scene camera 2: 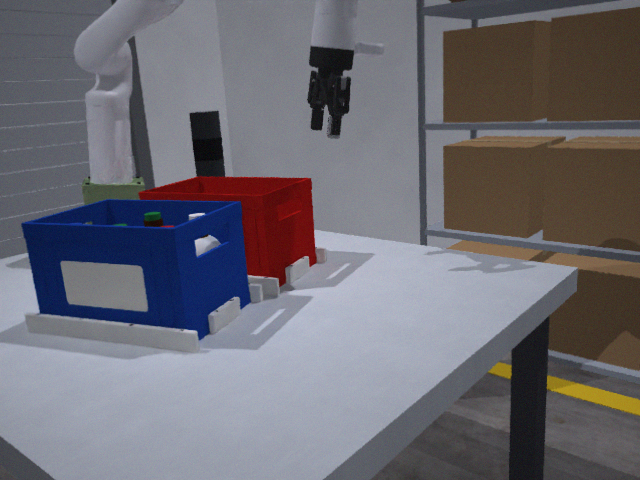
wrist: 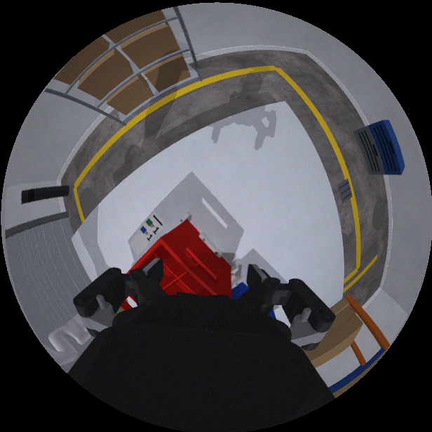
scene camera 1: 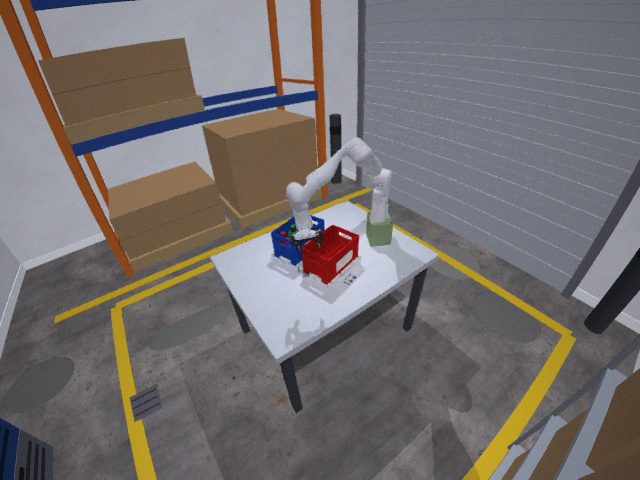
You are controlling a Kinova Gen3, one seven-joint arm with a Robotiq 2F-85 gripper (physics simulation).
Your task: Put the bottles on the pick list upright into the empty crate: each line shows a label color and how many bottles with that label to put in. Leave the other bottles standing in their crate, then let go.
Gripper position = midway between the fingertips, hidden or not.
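I can see my gripper (scene camera 2: 324, 133), and it shows in the wrist view (wrist: 204, 271) too.
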